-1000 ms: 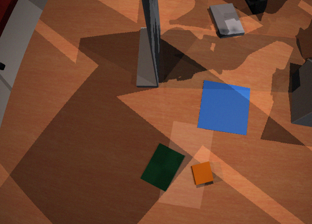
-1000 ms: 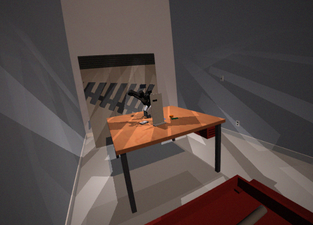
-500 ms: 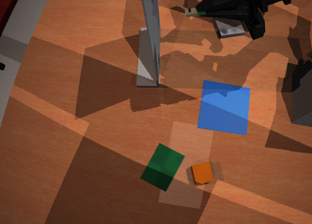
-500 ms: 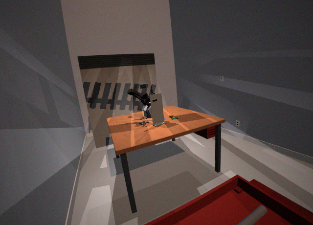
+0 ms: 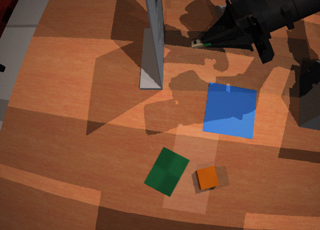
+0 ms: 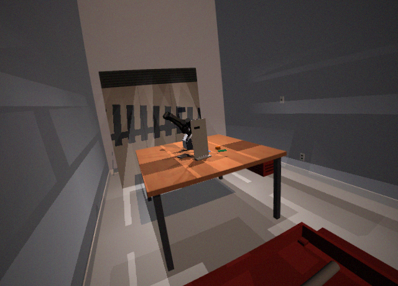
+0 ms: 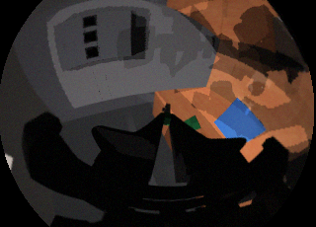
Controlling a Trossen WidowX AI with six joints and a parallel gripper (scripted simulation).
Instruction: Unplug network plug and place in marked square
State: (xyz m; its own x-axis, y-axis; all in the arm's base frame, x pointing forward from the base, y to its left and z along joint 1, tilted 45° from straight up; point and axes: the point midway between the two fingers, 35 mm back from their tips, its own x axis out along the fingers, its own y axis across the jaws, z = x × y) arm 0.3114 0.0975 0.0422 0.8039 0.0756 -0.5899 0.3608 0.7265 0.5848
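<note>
Right now the blue square is 9 cm behind my gripper tip, 2 cm to the left of it and 22 cm below it. Round my gripper tip: green flat patch 1 cm ahead, 20 cm to the left, 22 cm below; then orange cube 8 cm behind, 19 cm to the left, 21 cm below; then upright grey panel 11 cm ahead, 7 cm to the right, 4 cm below.
</note>
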